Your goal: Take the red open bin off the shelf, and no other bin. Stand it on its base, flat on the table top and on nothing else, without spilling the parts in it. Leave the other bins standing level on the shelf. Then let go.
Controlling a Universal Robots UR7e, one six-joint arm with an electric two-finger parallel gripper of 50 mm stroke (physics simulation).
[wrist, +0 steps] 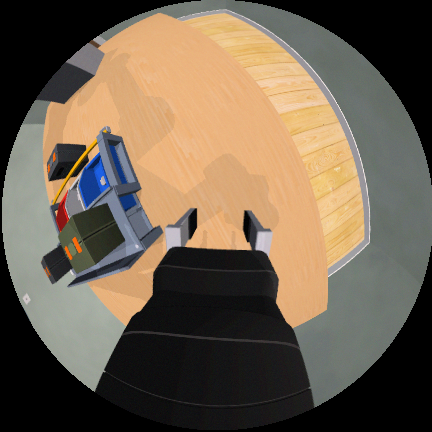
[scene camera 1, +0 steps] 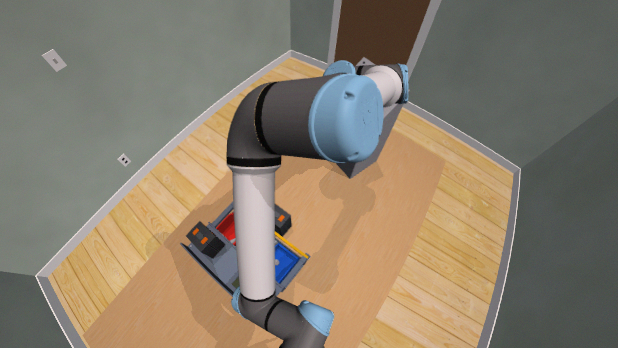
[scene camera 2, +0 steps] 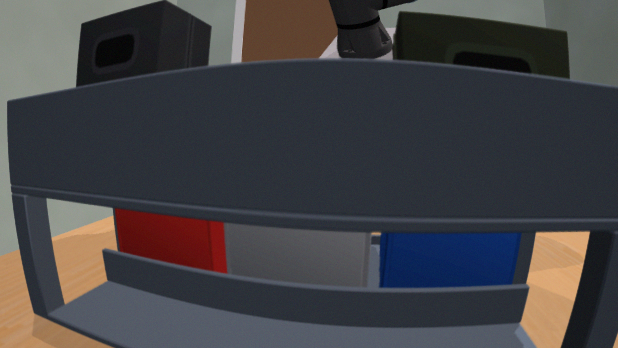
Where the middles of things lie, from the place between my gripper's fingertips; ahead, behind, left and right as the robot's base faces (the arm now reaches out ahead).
Right now the blue bin (scene camera 2: 407, 260) is 210 mm behind my hand, 190 mm to the right of it and 120 mm below it. Round my hand: red open bin (scene camera 2: 195, 243) 400 mm to the right, 270 mm behind, 120 mm below; then grey bin (scene camera 2: 335, 258) 300 mm to the right, 240 mm behind, 120 mm below.
